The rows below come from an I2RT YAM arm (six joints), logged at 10 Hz.
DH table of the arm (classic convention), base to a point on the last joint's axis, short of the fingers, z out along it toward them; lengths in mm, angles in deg. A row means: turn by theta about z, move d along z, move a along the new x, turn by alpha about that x. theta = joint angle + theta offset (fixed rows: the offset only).
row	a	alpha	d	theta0
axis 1	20	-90	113.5	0
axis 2	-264	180	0	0
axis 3	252.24	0	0	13.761
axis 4	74	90	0	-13.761
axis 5	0	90	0	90
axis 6	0	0	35.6	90
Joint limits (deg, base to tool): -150..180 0..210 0..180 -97..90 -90..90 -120..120
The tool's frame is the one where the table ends.
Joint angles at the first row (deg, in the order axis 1, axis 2, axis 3, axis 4, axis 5, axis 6):
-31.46, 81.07, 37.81, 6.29, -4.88, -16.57
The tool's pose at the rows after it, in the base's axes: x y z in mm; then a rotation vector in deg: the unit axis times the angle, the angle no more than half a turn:
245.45, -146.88, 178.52, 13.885, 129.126, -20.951
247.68, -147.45, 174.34, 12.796, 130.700, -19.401
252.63, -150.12, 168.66, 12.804, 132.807, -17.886
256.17, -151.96, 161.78, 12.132, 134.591, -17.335
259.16, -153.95, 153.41, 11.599, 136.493, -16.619
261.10, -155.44, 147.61, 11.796, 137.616, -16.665
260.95, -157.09, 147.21, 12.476, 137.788, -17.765
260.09, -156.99, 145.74, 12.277, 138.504, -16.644
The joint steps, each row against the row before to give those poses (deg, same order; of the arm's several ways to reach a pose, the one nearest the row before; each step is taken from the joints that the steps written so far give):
-0.01, 0.90, -0.14, -0.53, 0.31, -0.42
0.01, 1.27, 0.62, -1.06, -1.09, -0.67
0.00, 2.33, 1.41, -1.38, -0.50, -0.08
0.04, 2.07, 0.71, -0.41, -0.08, -0.75
-0.04, 2.24, 0.59, -0.27, -0.15, -0.69
0.00, 1.51, 0.31, 0.15, 0.43, -0.15
-0.18, 0.20, 0.09, 0.13, 0.91, 0.02
-0.15, 0.17, 0.08, -0.83, -0.72, -0.14

